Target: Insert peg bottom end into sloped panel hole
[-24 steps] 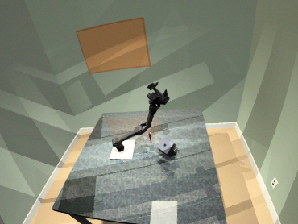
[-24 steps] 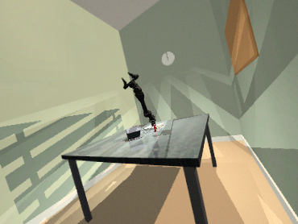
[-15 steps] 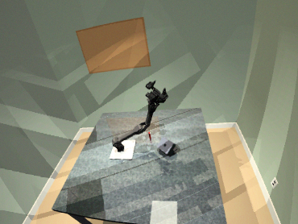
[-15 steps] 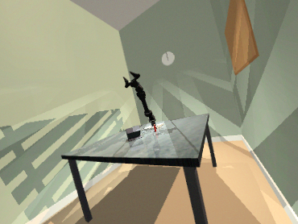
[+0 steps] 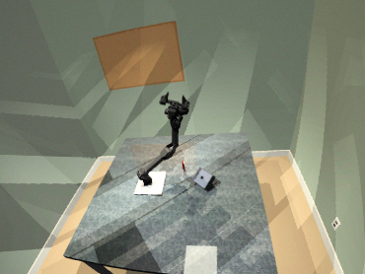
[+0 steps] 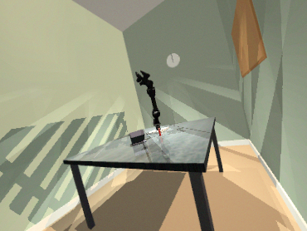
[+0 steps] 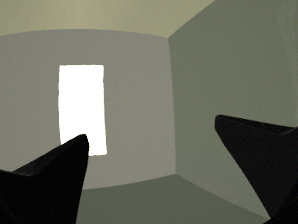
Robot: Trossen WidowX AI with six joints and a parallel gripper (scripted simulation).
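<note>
My gripper tip is now 630 mm above the red peg, 60 mm to the right of it and 40 mm past it. Round my gripper tip: panel 630 mm below, 120 mm to the right, 100 mm ahead.
</note>
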